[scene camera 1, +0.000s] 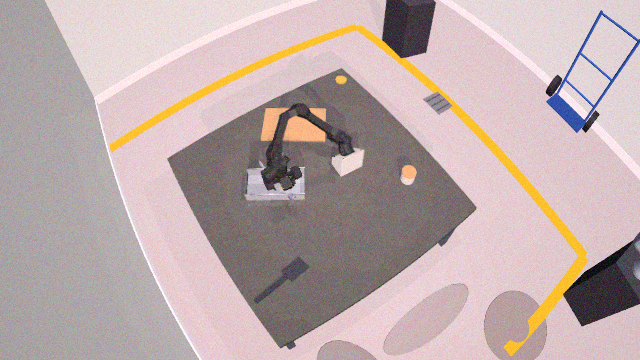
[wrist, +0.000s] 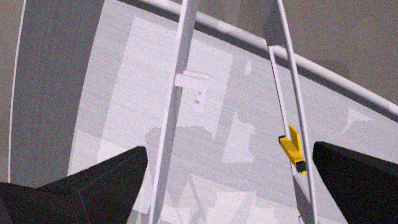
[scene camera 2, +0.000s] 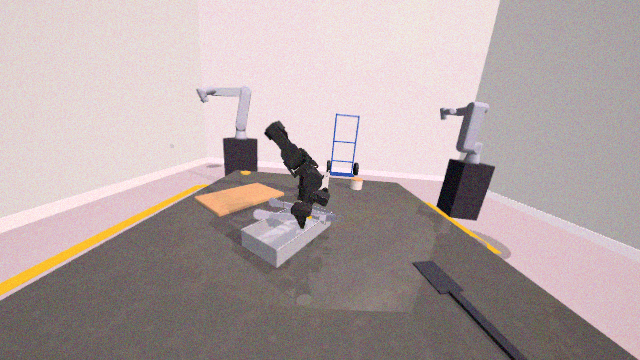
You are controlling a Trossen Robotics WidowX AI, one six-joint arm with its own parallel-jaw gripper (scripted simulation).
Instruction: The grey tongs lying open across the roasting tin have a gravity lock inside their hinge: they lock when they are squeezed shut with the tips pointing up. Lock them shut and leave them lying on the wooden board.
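There's a wooden board here, and (scene camera 2: 224, 202) and (scene camera 1: 274, 127) are the same spot on it. With the roasting tin, it's the same spot on it that you get at (scene camera 2: 273, 240) and at (scene camera 1: 263, 183).
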